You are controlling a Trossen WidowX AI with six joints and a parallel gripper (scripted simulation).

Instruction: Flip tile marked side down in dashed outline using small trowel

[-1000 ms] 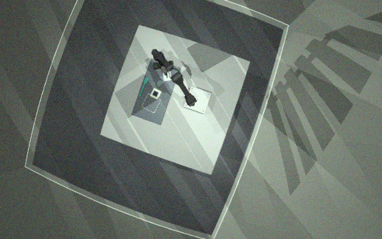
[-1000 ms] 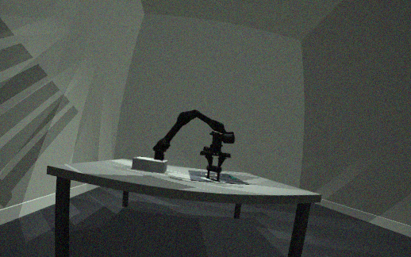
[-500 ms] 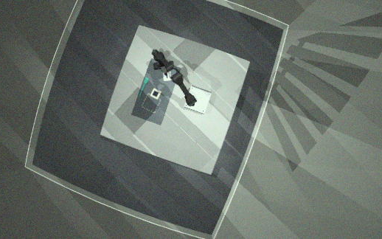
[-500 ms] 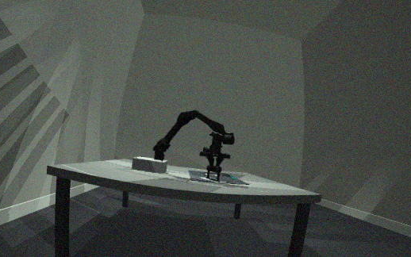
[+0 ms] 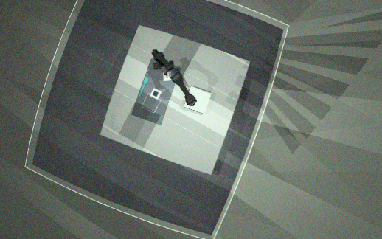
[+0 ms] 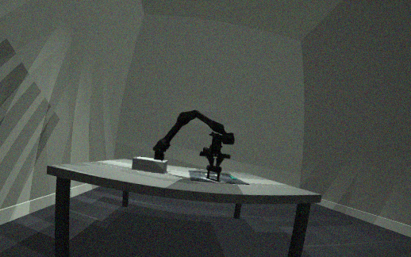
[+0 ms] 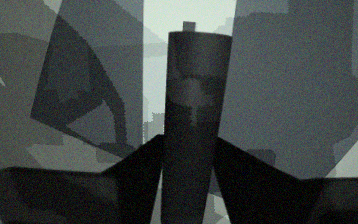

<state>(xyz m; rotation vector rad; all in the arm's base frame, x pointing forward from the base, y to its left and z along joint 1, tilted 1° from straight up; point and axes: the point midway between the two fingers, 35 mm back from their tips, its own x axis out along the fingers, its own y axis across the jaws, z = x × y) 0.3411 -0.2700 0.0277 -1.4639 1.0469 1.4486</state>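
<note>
The trowel lies 1 cm behind my gripper tip, 2 cm to the left of it and 3 cm below it. From my gripper tip the other things lie so: tile 5 cm ahead, 26 cm to the left, 6 cm below; teal elongated object 19 cm ahead, 20 cm to the left, 6 cm below.
</note>
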